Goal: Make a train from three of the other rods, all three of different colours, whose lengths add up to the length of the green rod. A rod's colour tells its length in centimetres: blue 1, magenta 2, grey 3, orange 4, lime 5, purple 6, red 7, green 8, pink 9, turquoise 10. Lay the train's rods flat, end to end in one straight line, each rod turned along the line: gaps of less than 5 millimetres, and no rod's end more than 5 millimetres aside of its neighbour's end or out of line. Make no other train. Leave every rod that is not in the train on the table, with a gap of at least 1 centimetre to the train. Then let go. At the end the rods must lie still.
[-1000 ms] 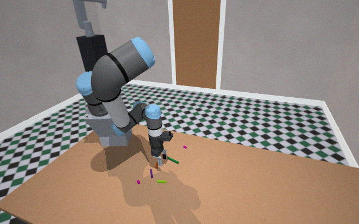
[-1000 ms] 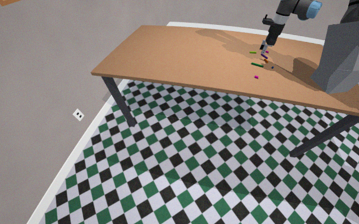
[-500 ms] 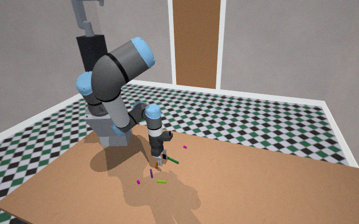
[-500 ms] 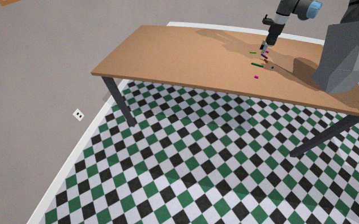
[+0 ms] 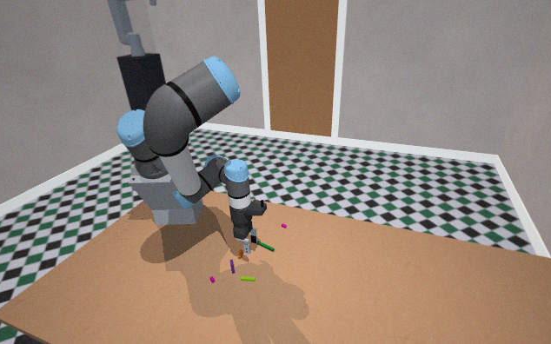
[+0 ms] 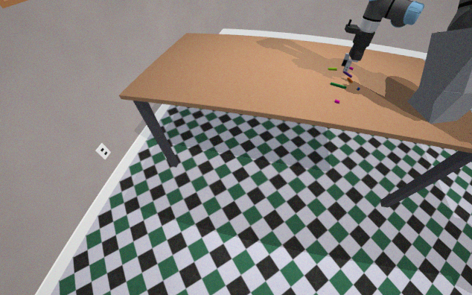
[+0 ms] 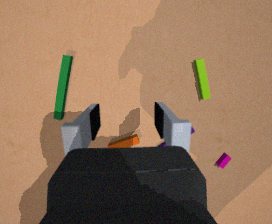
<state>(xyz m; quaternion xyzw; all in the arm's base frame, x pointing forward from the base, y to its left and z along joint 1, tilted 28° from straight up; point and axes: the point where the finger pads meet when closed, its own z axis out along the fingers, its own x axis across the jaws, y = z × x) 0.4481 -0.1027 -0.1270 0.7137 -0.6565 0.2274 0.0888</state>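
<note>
My gripper is now 9 cm past the blue rod, 8 cm to the right of it and 7 cm above it. The rest, counted from my hand: purple rod (5 cm behind, 6 cm to the right, 7 cm below); green rod (2 cm ahead, 8 cm to the left, 7 cm below); orange rod (5 cm behind, 7 cm below).
</note>
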